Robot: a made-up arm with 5 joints.
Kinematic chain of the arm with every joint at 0, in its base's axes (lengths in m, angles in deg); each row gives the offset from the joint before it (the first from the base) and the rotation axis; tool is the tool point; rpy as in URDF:
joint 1: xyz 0 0 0.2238 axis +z
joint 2: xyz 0 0 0 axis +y
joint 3: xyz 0.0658 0 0.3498 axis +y
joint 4: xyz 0.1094 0 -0.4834 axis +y
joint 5: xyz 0.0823 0 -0.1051 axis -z
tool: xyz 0 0 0 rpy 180 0 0
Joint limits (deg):
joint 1: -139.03..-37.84
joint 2: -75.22..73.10
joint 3: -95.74..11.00
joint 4: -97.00..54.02
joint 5: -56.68..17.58
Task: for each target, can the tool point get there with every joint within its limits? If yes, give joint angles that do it. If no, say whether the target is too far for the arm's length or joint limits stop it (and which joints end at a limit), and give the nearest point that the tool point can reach.
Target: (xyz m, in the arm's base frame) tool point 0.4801 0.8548 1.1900
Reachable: no: too far | nearest point 0.2314 0.4120 0.9317 | short by 0.570 m
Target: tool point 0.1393 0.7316 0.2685
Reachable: no: joint limits stop it (at a limit: joint 2, joint 3, joint 4) | nearest point 0.0462 0.2428 0.1273 | short by 0.517 m
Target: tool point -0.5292 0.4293 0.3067
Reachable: no: joint limits stop it (at a limit: joint 2, joint 3, joint 4) | nearest point -0.1920 0.1557 0.1273 | short by 0.470 m
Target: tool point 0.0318 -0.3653 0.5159
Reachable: yes | joints -85.02 -37.38 -22.49 -58.33 -15.58
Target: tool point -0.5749 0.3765 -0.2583
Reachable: no: joint limits stop it (at a limit: joint 1, joint 2) | nearest point -0.1647 0.1279 -0.0194 | short by 0.536 m
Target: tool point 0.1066 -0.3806 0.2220
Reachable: yes | joints -74.36 0.45 -15.02 -79.36 -42.89
